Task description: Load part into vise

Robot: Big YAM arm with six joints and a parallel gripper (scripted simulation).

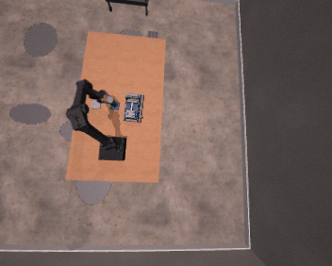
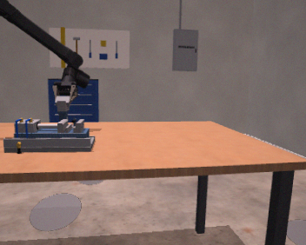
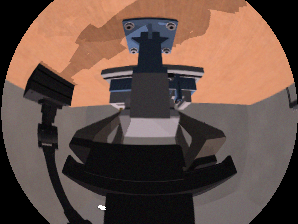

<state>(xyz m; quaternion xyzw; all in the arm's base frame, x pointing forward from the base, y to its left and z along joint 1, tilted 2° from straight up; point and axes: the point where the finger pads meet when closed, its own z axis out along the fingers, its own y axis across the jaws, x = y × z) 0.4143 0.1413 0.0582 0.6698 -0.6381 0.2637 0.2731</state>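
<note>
Now: hand 10 mm to the right of the grey part. Round my hand: vise (20 mm ahead, 190 mm to the right, 120 mm below).
</note>
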